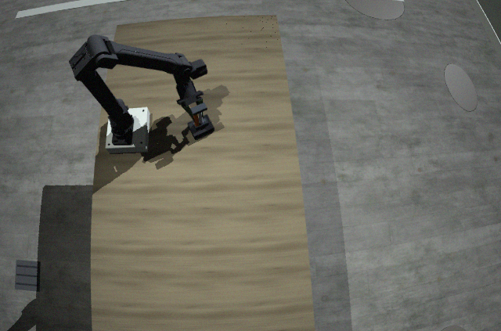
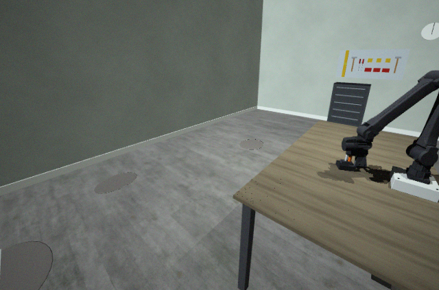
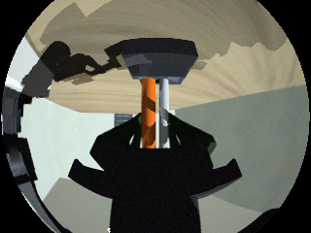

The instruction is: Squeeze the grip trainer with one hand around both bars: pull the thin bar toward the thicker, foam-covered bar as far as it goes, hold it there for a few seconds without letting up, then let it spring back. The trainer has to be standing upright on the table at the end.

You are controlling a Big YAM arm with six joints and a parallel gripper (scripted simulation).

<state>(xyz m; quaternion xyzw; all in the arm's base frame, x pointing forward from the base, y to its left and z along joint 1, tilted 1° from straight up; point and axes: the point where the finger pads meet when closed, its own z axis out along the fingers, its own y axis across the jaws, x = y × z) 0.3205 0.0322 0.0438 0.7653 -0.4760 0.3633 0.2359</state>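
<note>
Now: the thin bar 1 cm ahead of my hand.
</note>
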